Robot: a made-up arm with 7 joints.
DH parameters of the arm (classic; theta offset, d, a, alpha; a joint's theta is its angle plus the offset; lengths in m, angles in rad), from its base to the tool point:
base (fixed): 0 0 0 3.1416
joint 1: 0 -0.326 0 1.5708
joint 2: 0 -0.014 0 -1.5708
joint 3: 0 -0.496 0 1.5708
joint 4: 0 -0.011 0 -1.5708
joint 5: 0 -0.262 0 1.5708
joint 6: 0 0 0 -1.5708
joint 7: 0 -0.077 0 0
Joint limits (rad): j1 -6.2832..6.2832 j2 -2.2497..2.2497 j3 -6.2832..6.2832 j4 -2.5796..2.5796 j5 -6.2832..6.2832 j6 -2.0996..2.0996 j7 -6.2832..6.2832
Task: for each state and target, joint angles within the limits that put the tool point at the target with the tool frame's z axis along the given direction. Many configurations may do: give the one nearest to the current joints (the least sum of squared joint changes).
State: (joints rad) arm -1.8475 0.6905 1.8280 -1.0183 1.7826 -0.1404 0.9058
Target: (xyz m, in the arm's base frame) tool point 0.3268 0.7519 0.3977 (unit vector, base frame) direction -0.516 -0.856 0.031
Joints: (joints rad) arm -1.0972 1.4051 2.3016 -0.3345 2.4822 -0.3173 0.9058
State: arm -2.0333 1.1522 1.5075 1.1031 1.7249 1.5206 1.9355
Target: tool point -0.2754 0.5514 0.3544 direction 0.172 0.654 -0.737
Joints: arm -2.3468 1.7614 1.9058 1.1317 1.2247 2.0996 1.9355
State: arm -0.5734 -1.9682 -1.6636 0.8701 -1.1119 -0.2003 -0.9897
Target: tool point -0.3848 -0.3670 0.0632 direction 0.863 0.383 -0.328
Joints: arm -1.3763 -2.2497 -1.5273 1.6072 -1.1593 -0.6602 -0.9897
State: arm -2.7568 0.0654 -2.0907 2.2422 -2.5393 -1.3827 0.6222
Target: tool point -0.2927 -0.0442 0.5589 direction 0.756 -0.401 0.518
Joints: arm -2.6298 0.5775 -1.6707 2.3069 -1.5995 -1.6517 0.6222
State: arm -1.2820 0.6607 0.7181 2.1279 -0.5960 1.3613 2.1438
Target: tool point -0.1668 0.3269 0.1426 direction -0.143 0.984 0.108
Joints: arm -2.1576 1.4219 0.2062 1.9338 -0.4347 1.3537 2.1438
